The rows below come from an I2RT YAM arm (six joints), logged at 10 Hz.
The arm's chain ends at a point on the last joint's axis. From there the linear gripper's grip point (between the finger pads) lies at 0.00 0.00 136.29 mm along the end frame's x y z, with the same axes.
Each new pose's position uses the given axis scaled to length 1; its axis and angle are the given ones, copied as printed.
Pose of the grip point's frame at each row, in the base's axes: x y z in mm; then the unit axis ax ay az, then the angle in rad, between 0 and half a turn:
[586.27, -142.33, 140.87, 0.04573, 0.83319, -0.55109, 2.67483]
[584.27, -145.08, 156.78, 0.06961, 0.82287, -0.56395, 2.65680]
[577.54, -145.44, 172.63, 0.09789, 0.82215, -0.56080, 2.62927]
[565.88, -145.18, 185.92, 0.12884, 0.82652, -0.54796, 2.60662]
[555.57, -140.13, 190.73, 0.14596, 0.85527, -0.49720, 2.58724]
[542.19, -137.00, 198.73, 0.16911, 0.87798, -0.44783, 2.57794]
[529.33, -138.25, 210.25, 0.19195, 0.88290, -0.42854, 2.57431]
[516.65, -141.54, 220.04, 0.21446, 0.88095, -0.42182, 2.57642]
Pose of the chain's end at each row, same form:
[541.67, -21.06, 184.23, 0.04573, 0.83319, -0.55109, 2.67483]
[542.09, -21.45, 195.67, 0.06961, 0.82287, -0.56395, 2.65680]
[536.62, -21.29, 211.20, 0.09789, 0.82215, -0.56080, 2.62927]
[526.35, -21.40, 227.04, 0.12884, 0.82652, -0.54796, 2.60662]
[512.51, -22.43, 244.27, 0.14596, 0.85527, -0.49720, 2.58724]
[497.30, -25.80, 263.50, 0.16911, 0.87798, -0.44783, 2.57794]
[485.34, -29.14, 279.05, 0.19195, 0.88290, -0.42854, 2.57431]
[475.09, -32.47, 290.41, 0.21446, 0.88095, -0.42182, 2.57642]

